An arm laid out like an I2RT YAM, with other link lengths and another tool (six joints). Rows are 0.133 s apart.
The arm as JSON. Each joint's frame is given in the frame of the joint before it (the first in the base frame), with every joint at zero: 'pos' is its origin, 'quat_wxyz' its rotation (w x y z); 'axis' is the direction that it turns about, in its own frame. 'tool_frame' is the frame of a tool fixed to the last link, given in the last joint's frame.
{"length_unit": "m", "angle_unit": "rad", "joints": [
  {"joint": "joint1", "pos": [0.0, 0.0, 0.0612], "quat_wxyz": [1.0, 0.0, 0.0, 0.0], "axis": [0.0, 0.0, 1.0]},
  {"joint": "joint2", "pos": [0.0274, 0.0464, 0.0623], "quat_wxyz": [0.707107, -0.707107, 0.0, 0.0], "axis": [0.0, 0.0, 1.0]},
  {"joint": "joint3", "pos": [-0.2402, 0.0, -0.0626], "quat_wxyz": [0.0, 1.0, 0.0, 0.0], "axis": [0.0, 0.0, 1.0]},
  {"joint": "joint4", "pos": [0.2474, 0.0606, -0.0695], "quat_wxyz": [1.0, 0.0, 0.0, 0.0], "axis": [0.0, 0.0, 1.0]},
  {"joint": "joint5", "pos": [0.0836, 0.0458, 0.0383], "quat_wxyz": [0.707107, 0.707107, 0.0, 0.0], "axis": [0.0, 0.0, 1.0]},
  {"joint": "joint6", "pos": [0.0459, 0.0, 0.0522], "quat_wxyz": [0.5, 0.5, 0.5, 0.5], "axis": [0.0, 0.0, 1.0]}
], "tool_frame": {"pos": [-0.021, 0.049, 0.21], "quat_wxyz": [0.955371, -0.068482, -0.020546, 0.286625]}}
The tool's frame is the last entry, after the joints.
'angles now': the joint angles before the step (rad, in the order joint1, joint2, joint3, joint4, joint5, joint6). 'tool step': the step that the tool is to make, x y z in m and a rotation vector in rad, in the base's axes. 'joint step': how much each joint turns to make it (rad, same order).
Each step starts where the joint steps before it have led.
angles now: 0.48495 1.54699 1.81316 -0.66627 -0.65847 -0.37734
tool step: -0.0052 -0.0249 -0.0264 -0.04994 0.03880 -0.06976
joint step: -0.01499 -0.08611 -0.11830 -0.02619 0.06084 -0.00163
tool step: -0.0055 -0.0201 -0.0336 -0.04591 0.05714 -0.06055
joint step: -0.01126 -0.06385 -0.12006 -0.00926 0.05074 0.01144
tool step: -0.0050 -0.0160 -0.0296 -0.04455 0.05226 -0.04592
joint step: -0.00747 -0.03523 -0.08168 -0.01671 0.04166 0.00669
